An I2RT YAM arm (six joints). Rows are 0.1 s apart.
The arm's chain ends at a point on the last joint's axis. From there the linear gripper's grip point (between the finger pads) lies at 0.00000 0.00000 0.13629 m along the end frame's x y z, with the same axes.
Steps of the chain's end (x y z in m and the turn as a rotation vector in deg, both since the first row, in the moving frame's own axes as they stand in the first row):
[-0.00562 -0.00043 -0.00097 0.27 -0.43 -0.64]
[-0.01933 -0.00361 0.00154 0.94 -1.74 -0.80]
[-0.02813 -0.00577 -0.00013 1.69 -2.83 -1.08]
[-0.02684 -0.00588 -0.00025 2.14 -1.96 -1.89]
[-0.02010 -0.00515 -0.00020 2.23 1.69 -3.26]
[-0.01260 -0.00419 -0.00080 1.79 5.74 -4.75]
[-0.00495 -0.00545 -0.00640 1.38 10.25 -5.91]
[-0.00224 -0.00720 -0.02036 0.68 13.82 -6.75]
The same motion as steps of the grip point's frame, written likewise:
[-0.00665 -0.00107 -0.00098 0.27 -0.43 -0.64]
[-0.02348 -0.00582 0.00146 0.94 -1.74 -0.80]
[-0.03490 -0.00972 -0.00036 1.69 -2.83 -1.08]
[-0.03158 -0.01089 -0.00042 2.14 -1.96 -1.89]
[-0.01623 -0.01056 -0.00036 2.23 1.69 -3.26]
[0.00084 -0.00900 -0.00155 1.79 5.74 -4.75]
[0.01909 -0.00996 -0.00861 1.38 10.25 -5.91]
[0.03014 -0.01072 -0.02431 0.68 13.82 -6.75]

